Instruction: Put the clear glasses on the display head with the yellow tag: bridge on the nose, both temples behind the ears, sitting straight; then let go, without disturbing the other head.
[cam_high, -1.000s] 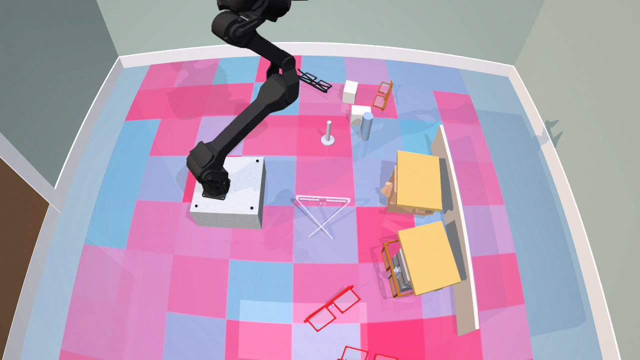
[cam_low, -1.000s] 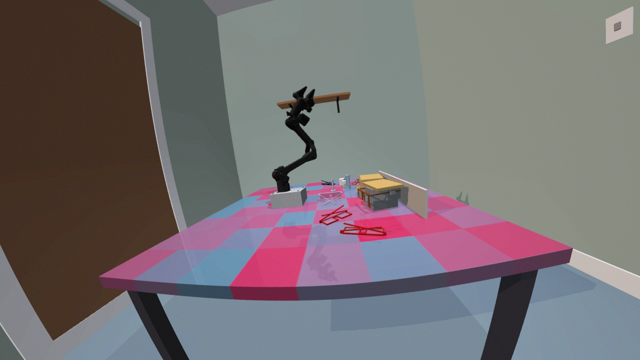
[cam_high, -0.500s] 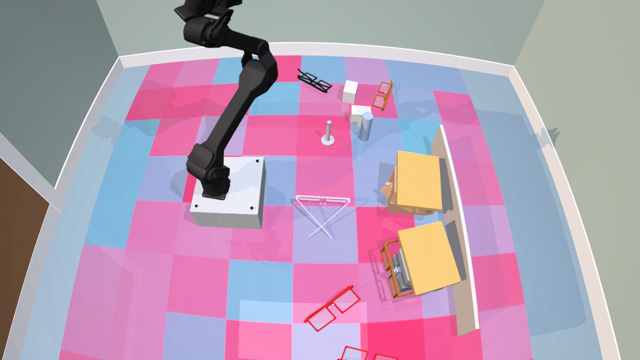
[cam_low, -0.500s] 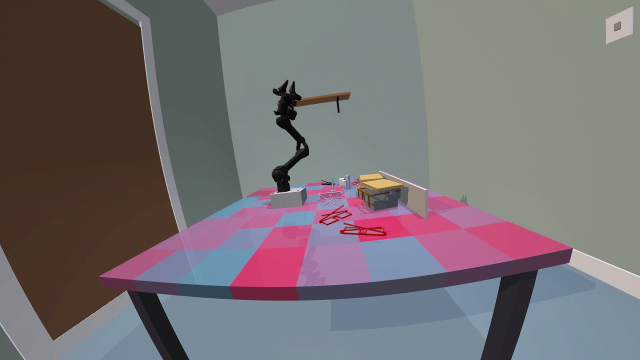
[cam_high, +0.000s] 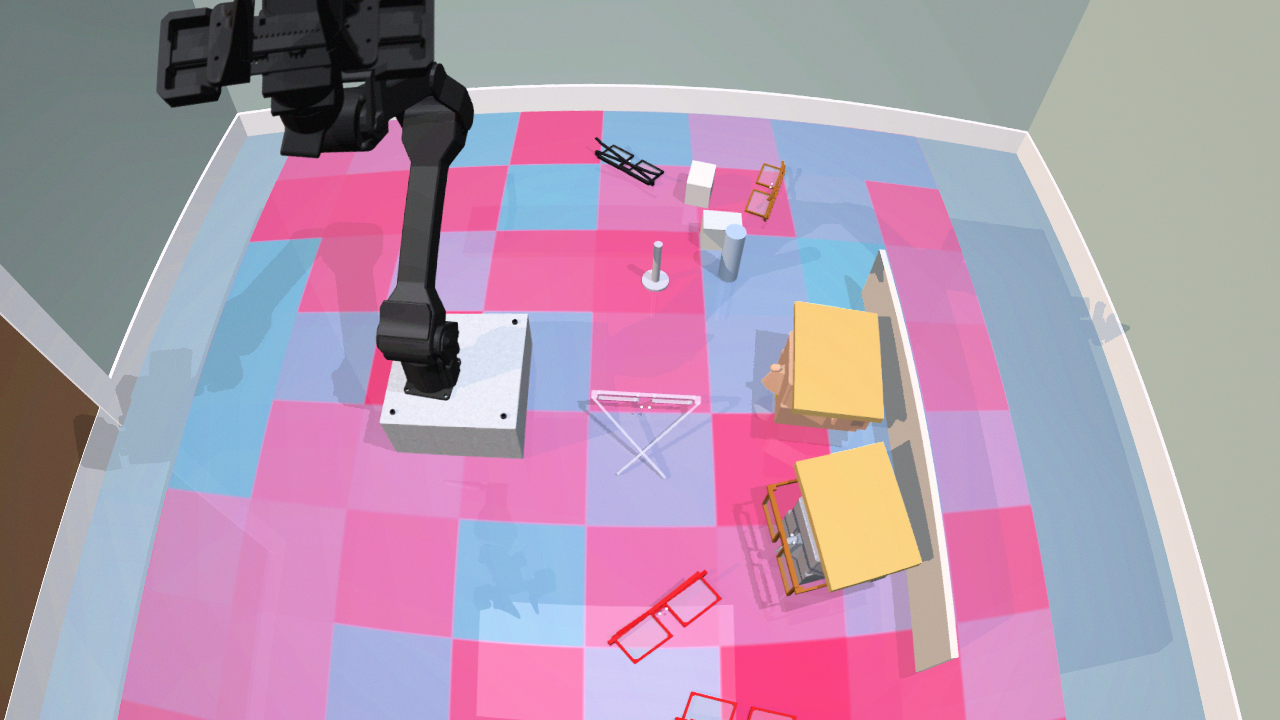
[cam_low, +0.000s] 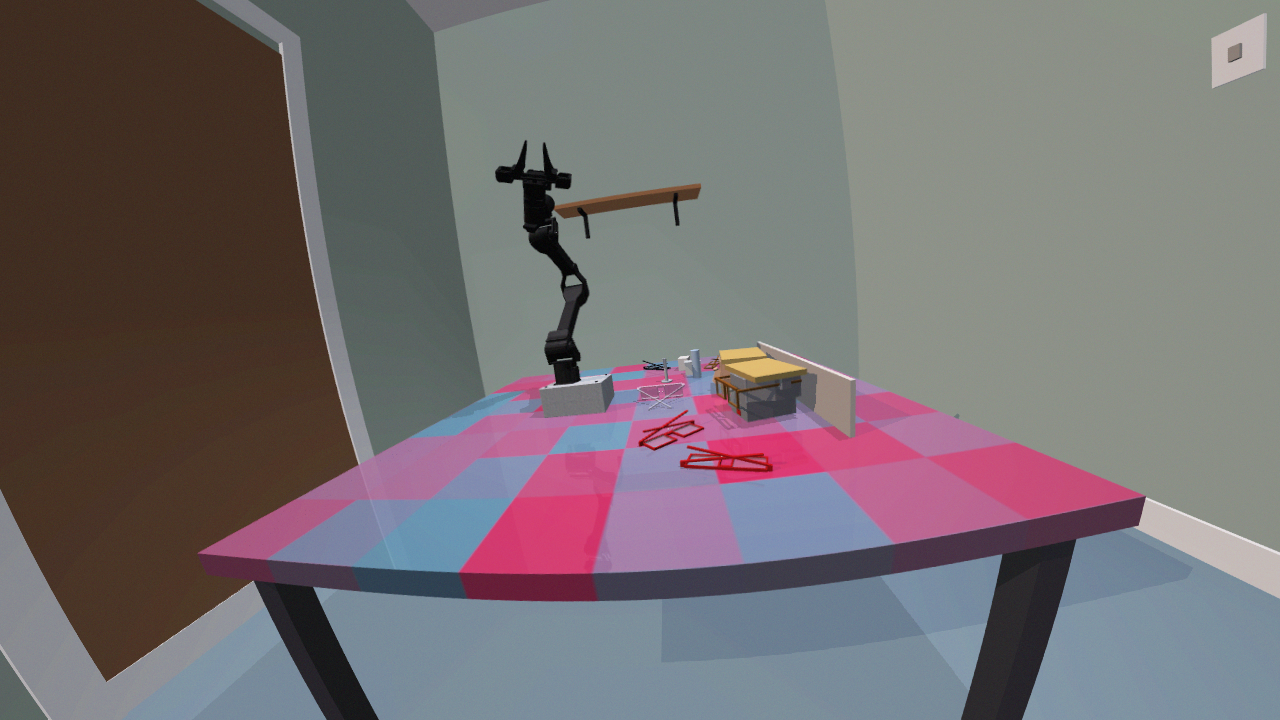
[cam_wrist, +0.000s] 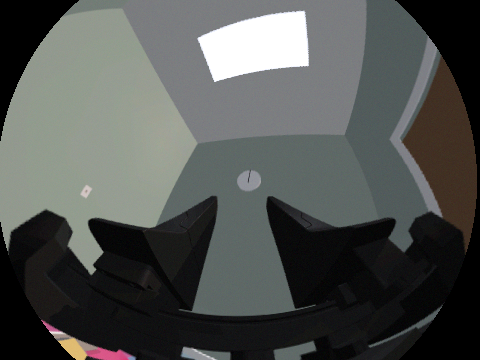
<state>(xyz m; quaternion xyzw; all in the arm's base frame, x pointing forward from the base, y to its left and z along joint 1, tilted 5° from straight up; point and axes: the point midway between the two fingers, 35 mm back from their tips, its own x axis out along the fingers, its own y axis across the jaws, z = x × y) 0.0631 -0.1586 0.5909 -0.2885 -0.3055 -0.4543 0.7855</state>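
Now: the grey post 19 cm ahead of my gripper tip, 39 cm to the left of it and 69 cm below it. Also, from my gripper tip: tall board: 56 cm ahead, 13 cm to the left, 66 cm below; then skin-coloured head: 42 cm ahead, 22 cm to the left, 65 cm below; then display head: 45 cm ahead, 65 cm below.
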